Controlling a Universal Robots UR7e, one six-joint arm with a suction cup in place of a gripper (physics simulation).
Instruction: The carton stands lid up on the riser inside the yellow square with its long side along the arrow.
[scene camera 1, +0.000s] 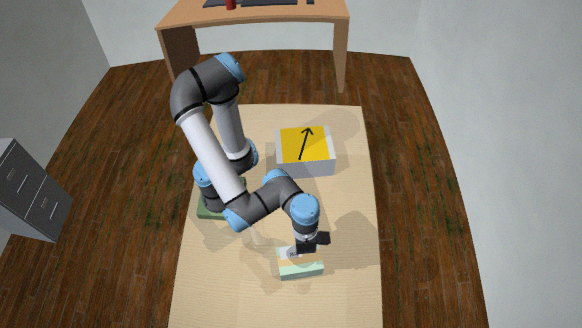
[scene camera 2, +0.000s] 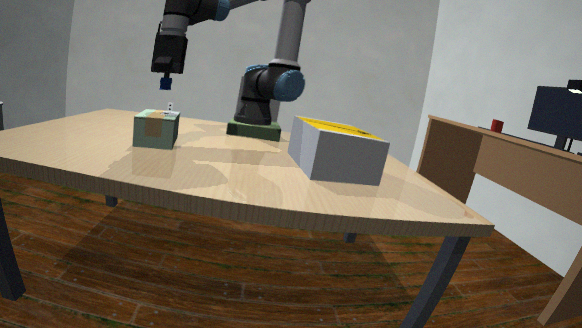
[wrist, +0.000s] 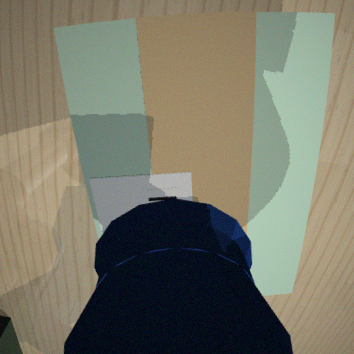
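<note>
The carton (scene camera 1: 301, 271) (scene camera 2: 155, 131) (wrist: 200, 100) is pale green with a tan tape band and a white label on its upward face. It stands on the table, apart from the riser, its long side running left to right in scene camera 1. The grey riser (scene camera 1: 306, 169) (scene camera 2: 350, 157) bears the yellow square (scene camera 1: 320, 147) (scene camera 2: 325, 123), whose black arrow (scene camera 1: 304, 145) points to the back and slightly right. My gripper, a blue suction cup (scene camera 2: 165, 85) (wrist: 172, 225), is open and holds nothing. It hangs a little above the carton, with a gap. In scene camera 1 the cup is hidden.
The arm's base stands on a green block (scene camera 1: 210, 216) (scene camera 2: 254, 131) at the left edge of the wooden table (scene camera 1: 215, 295) (scene camera 2: 240, 200). A desk (scene camera 1: 260, 21) with a red cup (scene camera 1: 230, 4) (scene camera 2: 496, 126) stands beyond the table. A grey cabinet (scene camera 1: 31, 195) stands at the left.
</note>
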